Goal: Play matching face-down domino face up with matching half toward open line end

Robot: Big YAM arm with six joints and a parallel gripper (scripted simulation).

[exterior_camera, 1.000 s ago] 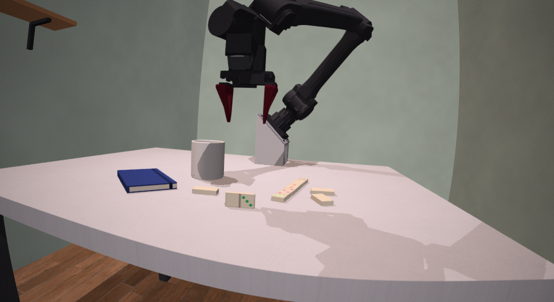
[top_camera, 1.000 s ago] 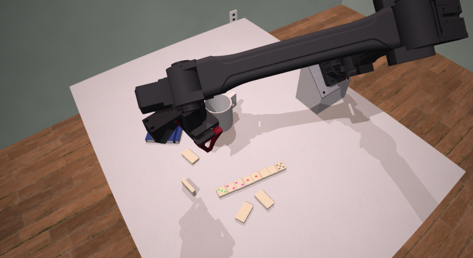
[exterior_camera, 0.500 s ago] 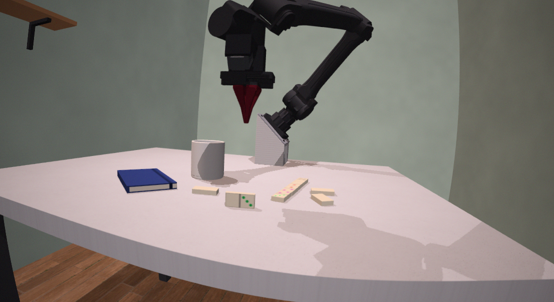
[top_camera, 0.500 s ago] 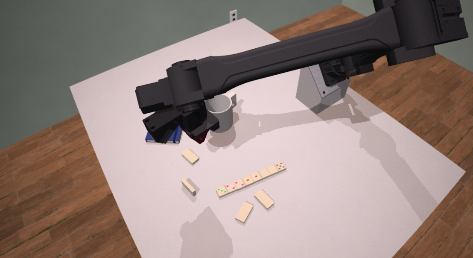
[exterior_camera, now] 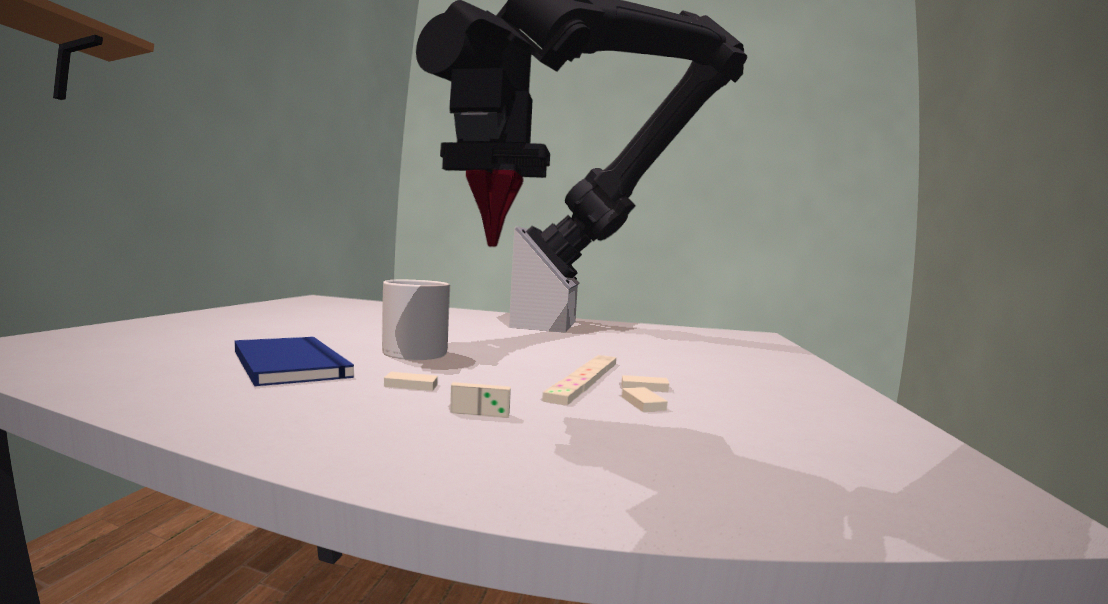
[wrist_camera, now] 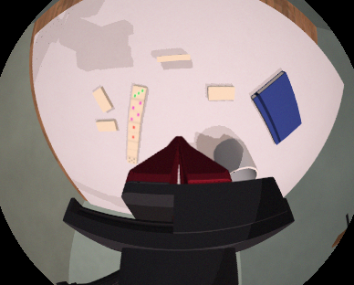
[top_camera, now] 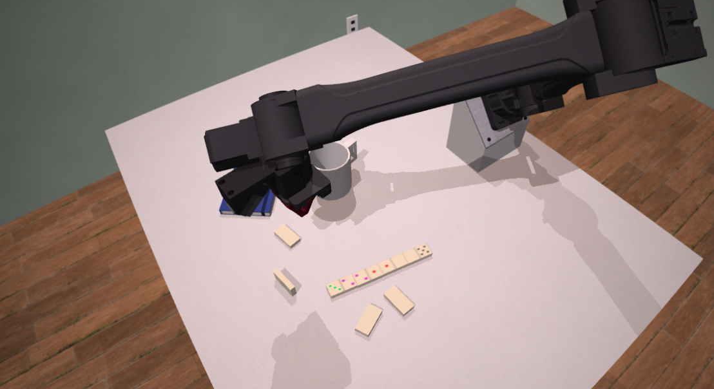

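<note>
The domino lies 7 cm ahead of my hand, 2 cm to the left of it and 14 cm below it. From my hand the other things lie so: white mug 13 cm behind, 15 cm to the right, 12 cm below; blue notebook 2 cm ahead, 25 cm to the right, 15 cm below.
</note>
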